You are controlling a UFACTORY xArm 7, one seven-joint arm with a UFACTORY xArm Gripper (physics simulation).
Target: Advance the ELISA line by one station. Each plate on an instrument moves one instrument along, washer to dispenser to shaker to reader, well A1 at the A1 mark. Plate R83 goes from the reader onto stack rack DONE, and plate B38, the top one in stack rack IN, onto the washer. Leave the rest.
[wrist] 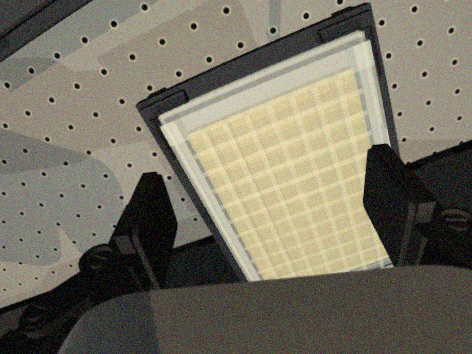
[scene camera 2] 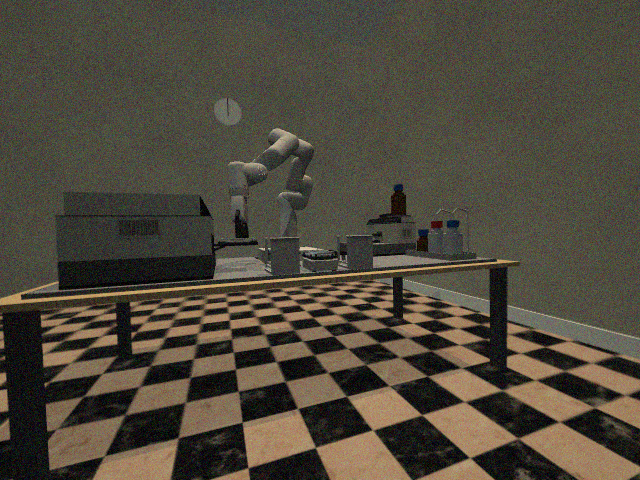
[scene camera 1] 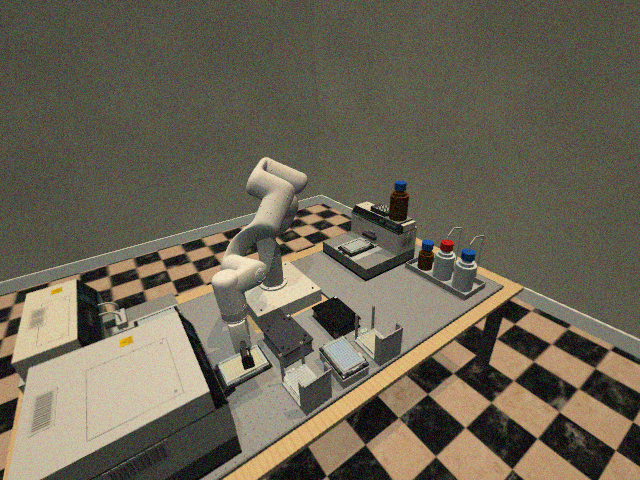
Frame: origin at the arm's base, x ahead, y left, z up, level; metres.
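Seen in the pictures: gripper, between the fingertips: [wrist: 265, 187] [scene camera 2: 242, 238] [scene camera 1: 247, 356]; arm's base, origin of its link: [scene camera 1: 273, 282].
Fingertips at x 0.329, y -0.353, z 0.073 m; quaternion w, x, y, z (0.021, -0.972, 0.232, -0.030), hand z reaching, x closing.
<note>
Pixels of each thing's middle, then the offset from my fingertips to it. "*": a spot on its surface instead.
- plate with pale yellow wells, middle of its body: [wrist: 304, 203] [scene camera 1: 243, 364] [scene camera 2: 237, 240] dy -0.023, dx +0.008, dz -0.007 m
- dark carrier, middle of its body: [wrist: 300, 192] [scene camera 1: 243, 366] [scene camera 2: 237, 242] dy -0.023, dx +0.008, dz -0.017 m
- large instrument, middle of its body: [scene camera 1: 135, 414] [scene camera 2: 152, 238] dy -0.302, dx -0.052, dz +0.010 m
- plate with light blue wells, middle of its body: [scene camera 1: 343, 354] [scene camera 2: 319, 253] dy +0.244, dx +0.173, dz -0.063 m
- dark raised block, middle of its body: [scene camera 1: 285, 336] dy +0.185, dx -0.051, dz -0.090 m
- black block, middle of its body: [scene camera 1: 333, 314] [scene camera 2: 327, 256] dy +0.396, dx -0.003, dz -0.099 m
- plate, middle of its body: [scene camera 1: 355, 245] dy +0.813, dx -0.219, dz -0.038 m
- brown bottle, a spot on its surface: [scene camera 1: 398, 205] * dy +0.925, dx -0.058, dz +0.187 m
- bottle tray, a spot on its surface: [scene camera 1: 467, 294] * dy +0.863, dx +0.337, dz -0.099 m
A plate with pale yellow wells [scene camera 1: 231, 373] [wrist: 285, 200] lies on the dark carrier [scene camera 2: 227, 244] [wrist: 260, 56] that sticks out of the large instrument [scene camera 1: 129, 382] [scene camera 2: 134, 237] at the left. My gripper [scene camera 1: 248, 358] [scene camera 2: 241, 236] [wrist: 265, 187] is open and empty above this plate. In the wrist view one finger is left of the plate and the other overlaps its right edge. A plate with light blue wells [scene camera 1: 343, 355] lies on a low base between two stack racks [scene camera 1: 316, 391] [scene camera 1: 390, 345] [scene camera 2: 284, 255] [scene camera 2: 360, 252], which hold pale plates. Plate and rack labels are unreadable.
A dark raised block [scene camera 1: 285, 334] and a black block [scene camera 1: 334, 315] stand near the arm's base. An instrument [scene camera 1: 385, 235] with a plate [scene camera 1: 356, 246] and brown bottle [scene camera 1: 398, 205] is at the back right, beside a bottle tray [scene camera 1: 467, 294]. Another instrument [scene camera 1: 49, 322] stands far left.
</note>
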